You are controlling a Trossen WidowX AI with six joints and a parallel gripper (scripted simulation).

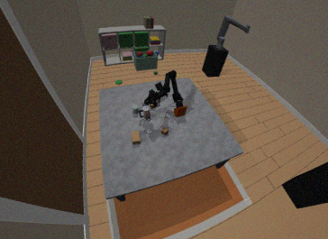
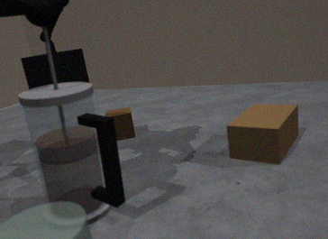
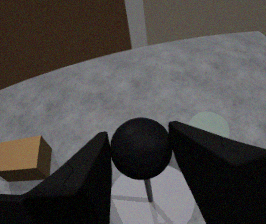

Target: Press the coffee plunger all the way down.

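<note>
Now: gripper tip 120 mm above the coffee press. The rest, counted from my gripper tip: pale green cup 190 mm below, 110 mm to the right, 90 mm ahead.
</note>
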